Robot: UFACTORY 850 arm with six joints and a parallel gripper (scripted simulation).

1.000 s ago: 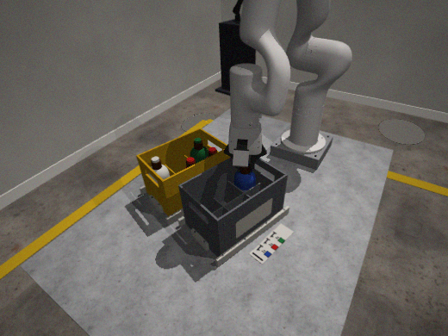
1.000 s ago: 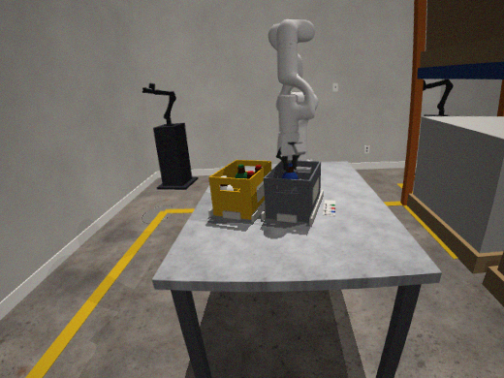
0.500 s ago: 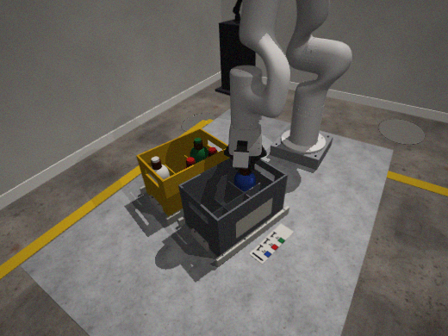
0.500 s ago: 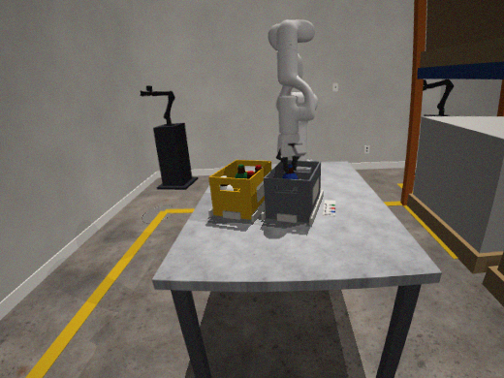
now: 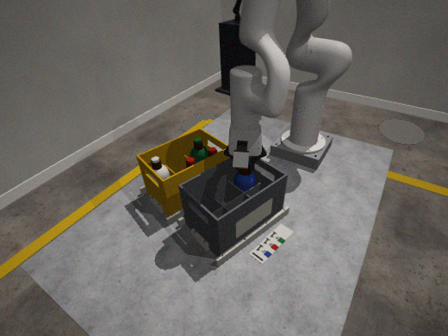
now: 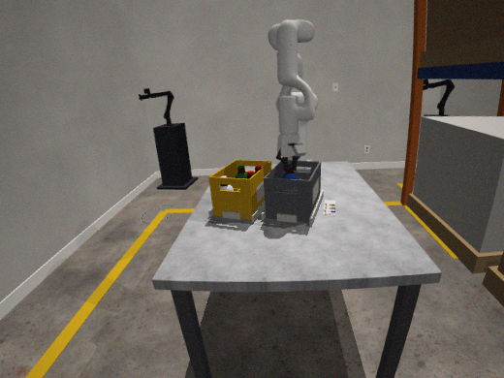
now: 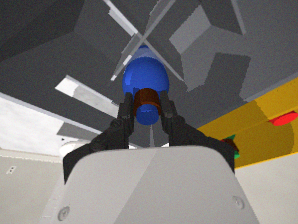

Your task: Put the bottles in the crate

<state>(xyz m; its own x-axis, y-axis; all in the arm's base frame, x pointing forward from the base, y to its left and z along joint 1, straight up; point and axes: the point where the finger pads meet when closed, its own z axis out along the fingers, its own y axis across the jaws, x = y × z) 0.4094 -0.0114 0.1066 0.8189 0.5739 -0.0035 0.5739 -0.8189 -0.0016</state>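
Now: hand 70 mm above the blue-label bottle. From my hand the other things lie so: grey crate: 90 mm ahead, 30 mm to the left, 80 mm below; then red bottle: 90 mm ahead, 170 mm to the right, 70 mm below; then yellow crate: 80 mm ahead, 210 mm to the right, 80 mm below.
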